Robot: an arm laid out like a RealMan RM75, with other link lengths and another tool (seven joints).
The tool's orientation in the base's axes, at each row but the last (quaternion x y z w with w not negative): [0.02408 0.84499 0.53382 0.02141]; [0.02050 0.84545 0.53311 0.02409]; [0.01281 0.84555 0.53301 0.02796]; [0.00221 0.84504 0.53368 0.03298]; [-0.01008 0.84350 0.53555 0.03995]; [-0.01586 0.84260 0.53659 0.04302]
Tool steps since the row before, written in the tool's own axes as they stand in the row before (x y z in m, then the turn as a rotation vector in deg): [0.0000 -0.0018 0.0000 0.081 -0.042 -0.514]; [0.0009 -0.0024 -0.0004 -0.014 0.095 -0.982]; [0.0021 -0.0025 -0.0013 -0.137 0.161 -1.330]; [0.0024 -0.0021 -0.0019 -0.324 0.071 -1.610]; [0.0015 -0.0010 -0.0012 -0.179 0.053 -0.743]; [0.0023 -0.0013 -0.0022 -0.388 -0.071 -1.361]
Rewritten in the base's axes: [0.0000 -0.0008 -0.0016 -0.113 -0.476 0.182]; [-0.0009 -0.0013 -0.0020 -0.047 -0.844 0.509]; [-0.0022 -0.0021 -0.0018 0.054 -1.135 0.722]; [-0.0024 -0.0025 -0.0012 0.228 -1.434 0.771]; [-0.0015 -0.0015 -0.0005 0.133 -0.654 0.376]; [-0.0023 -0.0025 -0.0005 0.316 -1.270 0.543]
